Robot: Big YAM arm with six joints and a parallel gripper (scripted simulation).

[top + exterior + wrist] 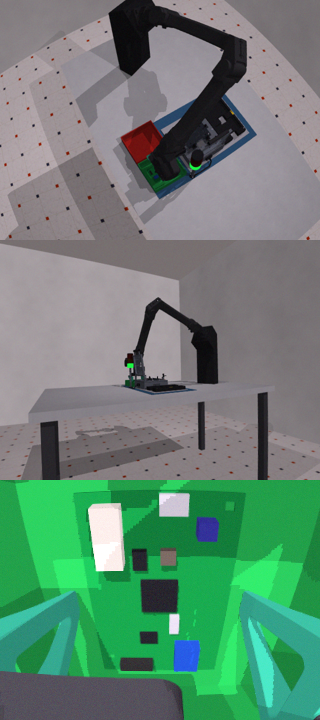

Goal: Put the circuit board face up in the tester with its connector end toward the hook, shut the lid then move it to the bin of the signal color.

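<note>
My hand is right at the green bin. Round my hand: green circuit board: 10 mm below; then red bin: 140 mm behind, 20 mm to the right; then tester plate: 70 mm behind, 200 mm to the left, 60 mm above.
</note>
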